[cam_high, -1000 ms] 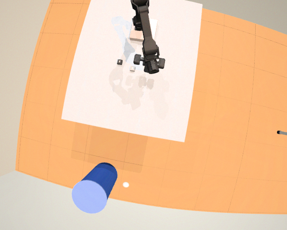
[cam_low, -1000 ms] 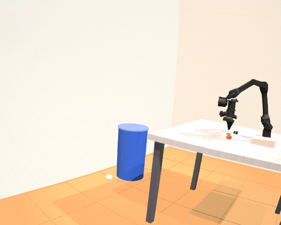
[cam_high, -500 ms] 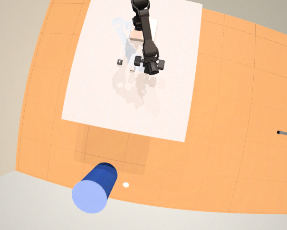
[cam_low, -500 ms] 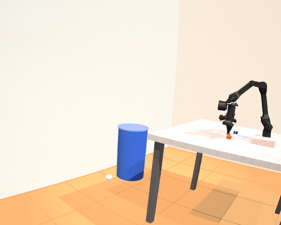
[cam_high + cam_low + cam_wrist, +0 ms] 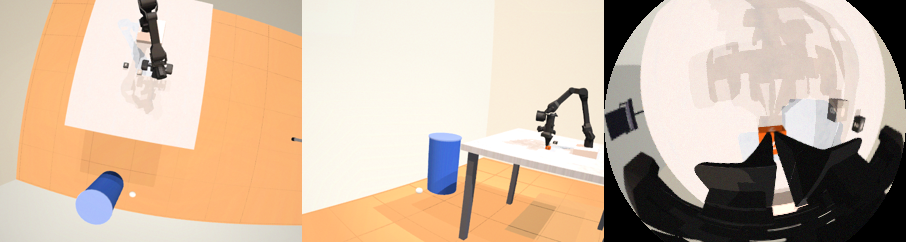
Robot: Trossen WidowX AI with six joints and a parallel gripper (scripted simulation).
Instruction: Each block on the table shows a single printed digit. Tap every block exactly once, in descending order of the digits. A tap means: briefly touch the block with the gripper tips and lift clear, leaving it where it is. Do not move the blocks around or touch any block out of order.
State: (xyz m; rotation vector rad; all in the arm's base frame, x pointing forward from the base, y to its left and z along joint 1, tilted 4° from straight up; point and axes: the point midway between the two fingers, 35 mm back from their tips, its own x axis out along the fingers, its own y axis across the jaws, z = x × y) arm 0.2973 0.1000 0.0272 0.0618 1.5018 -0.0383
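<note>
Now: the orange block 10 mm behind my gripper tip and 10 mm below it. Round my gripper tip: grey-white block: 10 mm ahead, 110 mm to the right, 10 mm below; dark grey block: 30 mm behind, 210 mm to the right, 10 mm below.
</note>
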